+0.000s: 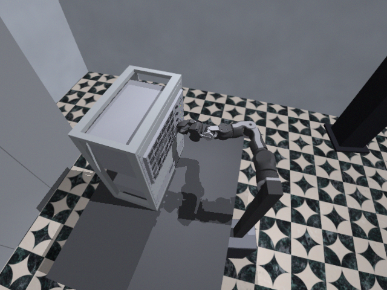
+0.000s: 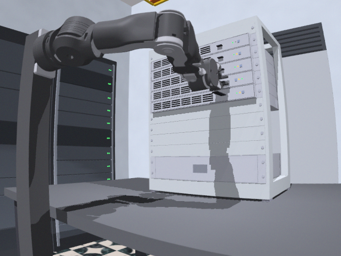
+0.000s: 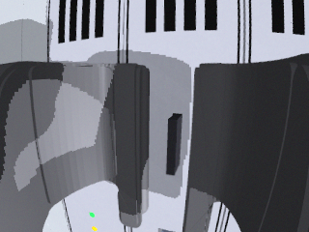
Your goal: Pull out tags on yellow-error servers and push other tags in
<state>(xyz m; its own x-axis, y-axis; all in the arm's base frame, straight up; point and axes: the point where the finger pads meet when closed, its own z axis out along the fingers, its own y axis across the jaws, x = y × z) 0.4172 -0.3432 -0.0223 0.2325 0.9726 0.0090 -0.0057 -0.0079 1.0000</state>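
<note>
Right now the grey-blue locate button is 50 mm to the right of my hand.
</note>
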